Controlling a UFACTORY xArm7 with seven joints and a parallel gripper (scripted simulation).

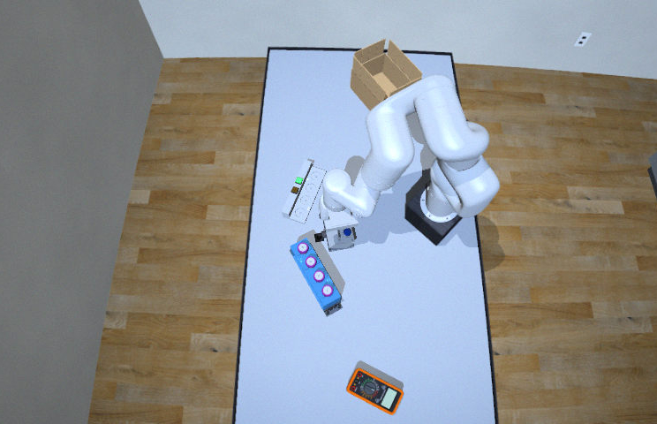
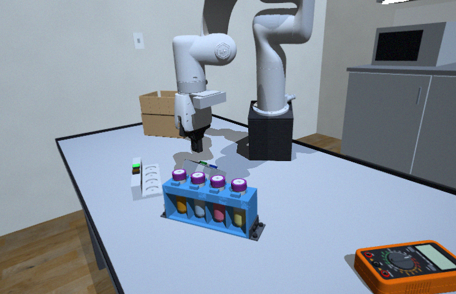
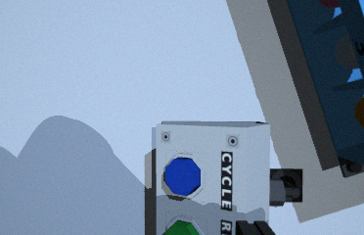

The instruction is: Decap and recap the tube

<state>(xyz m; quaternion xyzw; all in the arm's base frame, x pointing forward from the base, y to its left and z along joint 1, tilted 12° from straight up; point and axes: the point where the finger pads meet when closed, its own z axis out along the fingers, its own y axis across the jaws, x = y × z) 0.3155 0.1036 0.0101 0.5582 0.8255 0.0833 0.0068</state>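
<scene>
The green ready key is 70 mm below my hand, 30 mm to the right of it and 20 mm behind it. From my hand the other things lie so: blue cycle key: 70 mm below, 40 mm behind, 10 mm to the left; then key housing: 90 mm below, 20 mm behind, 10 mm to the right; then cap 4: 110 mm to the left, 80 mm ahead, 30 mm below.
</scene>
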